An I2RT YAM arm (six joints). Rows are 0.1 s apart.
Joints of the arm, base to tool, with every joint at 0 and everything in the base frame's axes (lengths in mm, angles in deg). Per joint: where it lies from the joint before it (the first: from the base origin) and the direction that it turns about. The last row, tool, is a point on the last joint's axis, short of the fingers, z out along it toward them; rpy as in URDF.
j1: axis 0 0 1 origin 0 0 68
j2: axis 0 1 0 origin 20 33.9 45.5
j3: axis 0 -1 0 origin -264 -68.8 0
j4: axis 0 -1 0 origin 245 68.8 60
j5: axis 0 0 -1 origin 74 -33.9 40.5
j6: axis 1 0 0 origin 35.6 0 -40.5
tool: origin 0 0 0 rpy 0 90 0
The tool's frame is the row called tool.
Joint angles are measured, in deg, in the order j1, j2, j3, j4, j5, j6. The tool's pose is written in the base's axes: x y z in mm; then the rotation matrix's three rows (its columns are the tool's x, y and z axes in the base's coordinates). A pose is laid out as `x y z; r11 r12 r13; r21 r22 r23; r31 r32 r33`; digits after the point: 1 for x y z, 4 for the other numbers.
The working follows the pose.
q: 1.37 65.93 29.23 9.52 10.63 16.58
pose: 241.7 -0.8 206.4; -0.3976 0.2650 0.8785; 0.2710 0.9486 -0.1635; -0.8766 0.1731 -0.4489
Where each joint sits with the arm in this pose, in the base's axes (m; each line is computed from the numbers above, not from the rounded line before):
j1: 0.0000 0.0000 0.0680
j2: 0.0192 0.0344 0.1135
j3: -0.0868 -0.0370 0.3545
j4: 0.1438 0.0373 0.2562
j5: 0.2289 0.0055 0.2585
j6: 0.2417 -0.0008 0.2064
the tool: 0.2417 -0.0008 0.2064

